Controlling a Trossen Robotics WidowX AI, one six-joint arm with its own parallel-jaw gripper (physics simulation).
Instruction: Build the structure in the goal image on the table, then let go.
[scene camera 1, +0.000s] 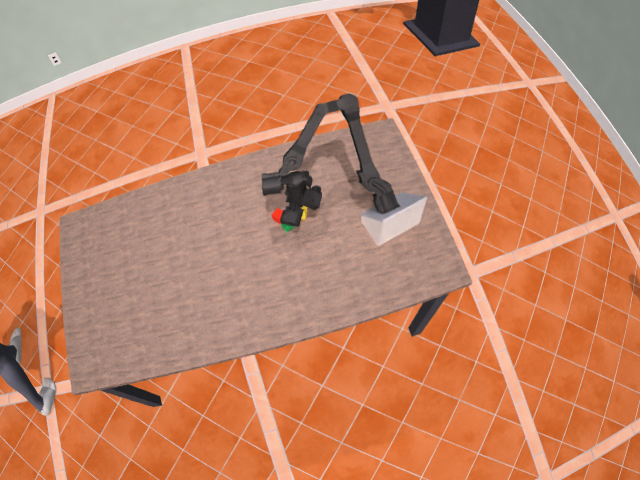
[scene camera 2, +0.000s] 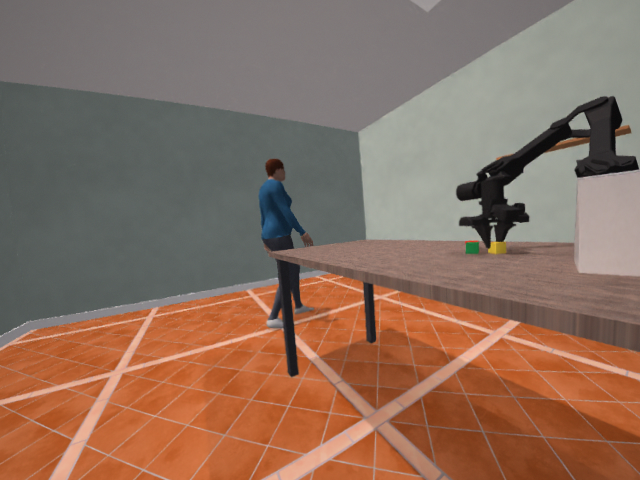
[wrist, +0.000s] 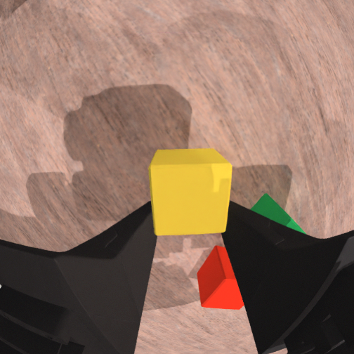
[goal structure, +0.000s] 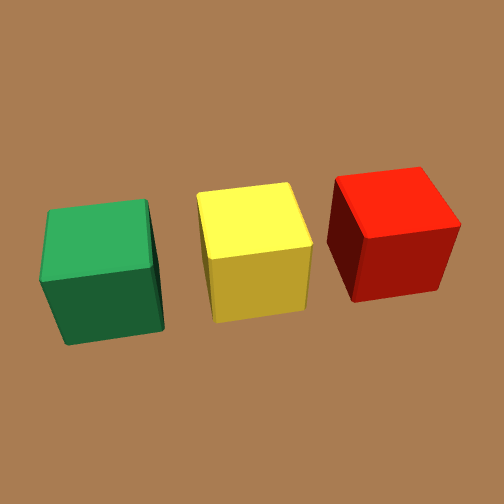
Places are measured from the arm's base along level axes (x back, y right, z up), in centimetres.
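Where they show: gripper, between the fingertips: (scene camera 1: 298, 212) (scene camera 2: 494, 247); arm's base, origin of its link: (scene camera 1: 389, 208) (scene camera 2: 625, 205).
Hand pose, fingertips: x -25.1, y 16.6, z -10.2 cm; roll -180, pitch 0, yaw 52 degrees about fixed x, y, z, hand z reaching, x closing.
Observation:
Each offset is from my fingertips to the top centre of the thing. Level surfaces: height alone.
A yellow cube {dx +1.0, dy -0.8, dz +1.8 cm} (scene camera 1: 303, 213) (scene camera 2: 497, 248) (wrist: 190, 199) is on the table, between the fingertips. My gripper (scene camera 2: 493, 243) (wrist: 187, 207) points down and is shut on the yellow cube, one finger against each side. A red cube {dx -6.6, dy +1.4, dz +1.8 cm} (scene camera 1: 277, 215) (wrist: 215, 287) lies near the right finger in the wrist view, partly covered by it. A green cube {dx -5.1, dy -2.9, dz +1.8 cm} (scene camera 1: 286, 227) (scene camera 2: 471, 248) (wrist: 269, 212) lies beyond that finger, mostly hidden in the wrist view. In scene camera 2 the green cube stands in front of the red one, whose top edge shows.
The wooden table {dz -1.5 cm} (scene camera 1: 206, 289) (scene camera 2: 413, 258) carries the cubes and the arm's white base block (scene camera 1: 395, 222) (scene camera 2: 604, 222). The red and green cubes are close beside the gripper. A person (scene camera 2: 276, 211) stands past the table's far end.

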